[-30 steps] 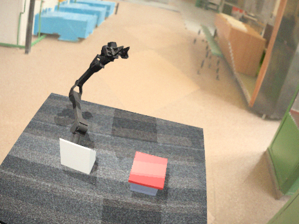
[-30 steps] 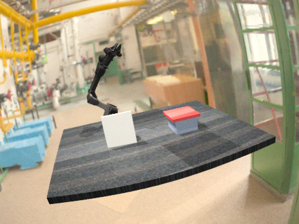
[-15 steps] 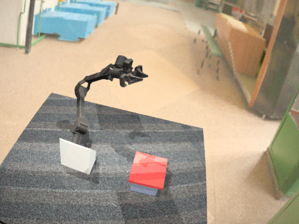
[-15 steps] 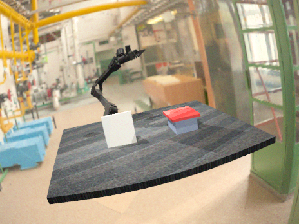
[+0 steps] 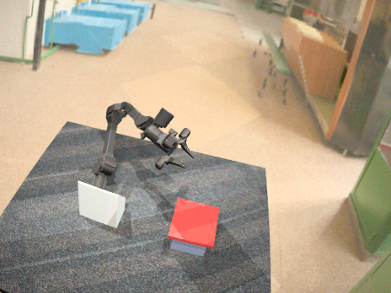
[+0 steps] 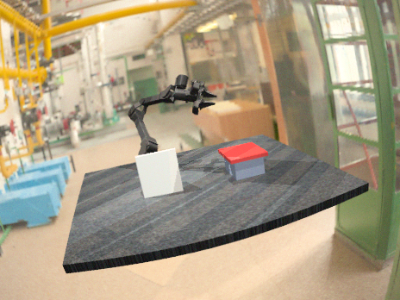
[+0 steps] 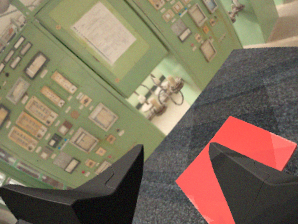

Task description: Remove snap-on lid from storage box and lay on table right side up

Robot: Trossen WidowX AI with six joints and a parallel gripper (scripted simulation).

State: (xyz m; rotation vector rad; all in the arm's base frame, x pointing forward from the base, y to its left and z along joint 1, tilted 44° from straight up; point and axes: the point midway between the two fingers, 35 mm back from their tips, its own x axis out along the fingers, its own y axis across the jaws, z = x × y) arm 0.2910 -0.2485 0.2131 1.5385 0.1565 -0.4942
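My gripper tip is now 270 mm above the red lid, 70 mm short of it and 50 mm to the left of it. The rest, counted from my gripper tip: storage box (320 mm below, 70 mm ahead, 50 mm to the right).
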